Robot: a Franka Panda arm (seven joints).
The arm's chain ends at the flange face. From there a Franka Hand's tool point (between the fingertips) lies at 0.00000 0.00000 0.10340 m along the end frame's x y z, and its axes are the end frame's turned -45 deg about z.
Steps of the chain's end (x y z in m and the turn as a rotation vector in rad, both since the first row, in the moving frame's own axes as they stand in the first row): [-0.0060, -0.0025, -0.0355, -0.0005, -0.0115, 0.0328]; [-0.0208, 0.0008, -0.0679, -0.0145, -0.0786, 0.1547]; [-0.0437, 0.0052, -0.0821, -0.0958, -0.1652, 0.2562]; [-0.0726, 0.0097, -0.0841, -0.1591, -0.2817, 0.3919]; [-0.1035, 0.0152, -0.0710, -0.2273, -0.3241, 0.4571]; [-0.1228, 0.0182, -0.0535, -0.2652, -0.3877, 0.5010]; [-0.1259, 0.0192, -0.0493, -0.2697, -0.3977, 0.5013]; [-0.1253, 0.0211, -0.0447, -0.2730, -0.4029, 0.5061]
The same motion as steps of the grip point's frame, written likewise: [-0.0033, -0.0068, -0.0355, 0.0078, -0.0085, 0.0328]; [-0.0217, -0.0193, -0.0682, 0.0453, -0.0658, 0.1547]; [-0.0527, -0.0346, -0.0840, 0.0491, -0.1846, 0.2562]; [-0.0873, -0.0592, -0.0894, 0.0867, -0.3117, 0.3919]; [-0.1203, -0.0780, -0.0789, 0.0684, -0.3899, 0.4571]; [-0.1416, -0.0937, -0.0645, 0.0866, -0.4617, 0.5010]; [-0.1453, -0.0958, -0.0608, 0.0905, -0.4719, 0.5013]; [-0.1467, -0.0944, -0.0565, 0.0919, -0.4779, 0.5061]
